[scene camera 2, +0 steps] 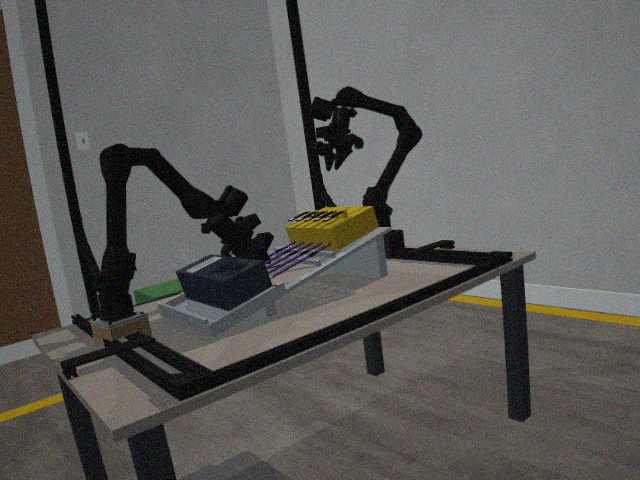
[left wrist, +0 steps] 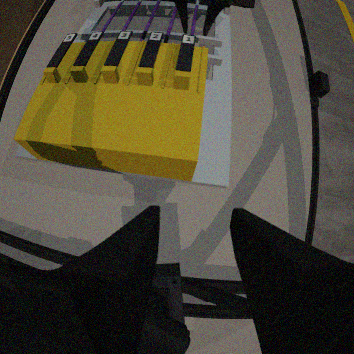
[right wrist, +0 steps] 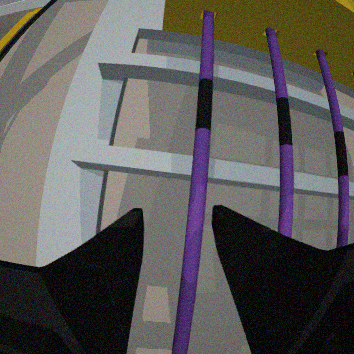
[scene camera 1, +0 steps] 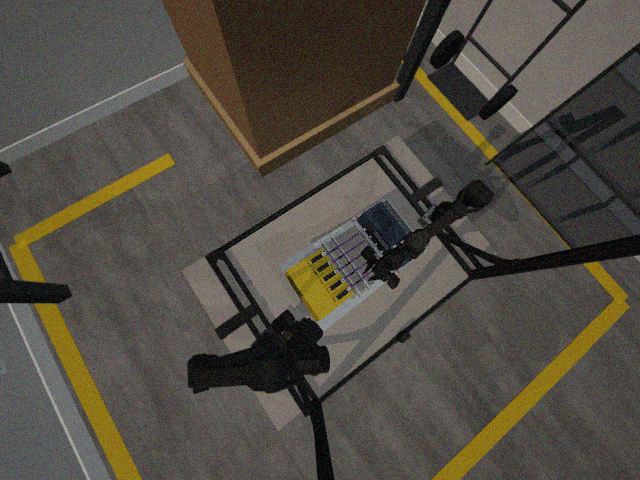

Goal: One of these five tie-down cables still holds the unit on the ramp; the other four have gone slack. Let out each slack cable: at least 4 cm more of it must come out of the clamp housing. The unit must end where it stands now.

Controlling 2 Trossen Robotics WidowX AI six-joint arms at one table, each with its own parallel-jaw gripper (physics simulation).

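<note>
The yellow clamp housing sits high on the pale ramp, with black levers numbered 1 to 5. The dark blue unit rests low on the ramp. Purple cables run between them. In the right wrist view, cable 1, a second cable and a third each carry a black band. My right gripper is partly open, its fingers either side of cable 1, holding nothing. My left gripper is partly open and empty, raised behind the housing.
Pale crossbars span the ramp's opening beneath the cables. A black frame runs along the table edges. A green block lies behind the unit in scene camera 2. A large brown cabinet and a hand truck stand beyond the table.
</note>
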